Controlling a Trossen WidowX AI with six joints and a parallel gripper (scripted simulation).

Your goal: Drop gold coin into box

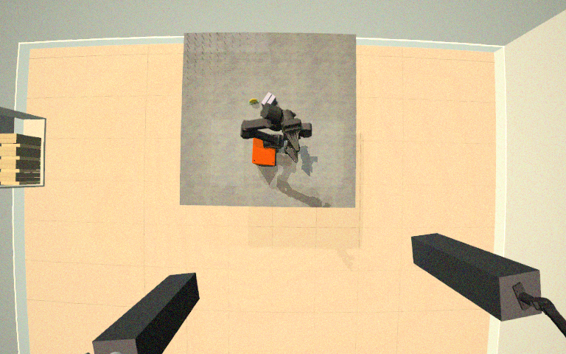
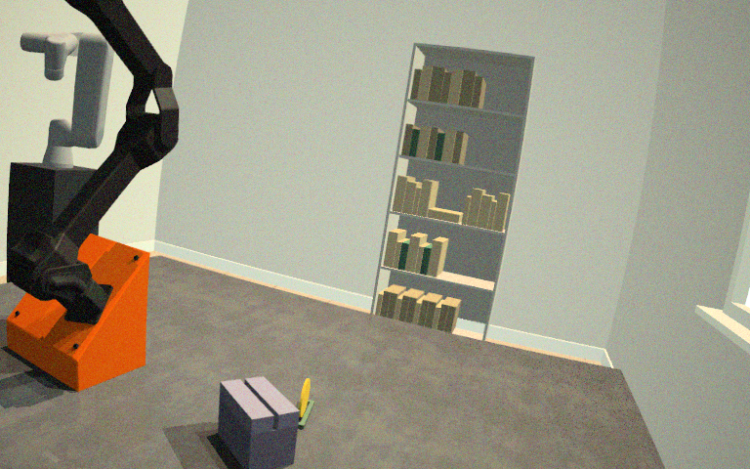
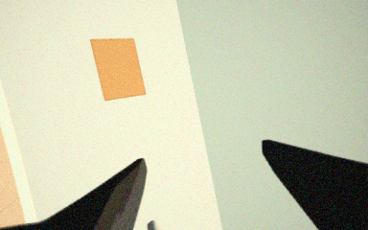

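My gripper tip is now 65 cm above the gold coin, 50 cm short of it and 21 cm to the right of it.
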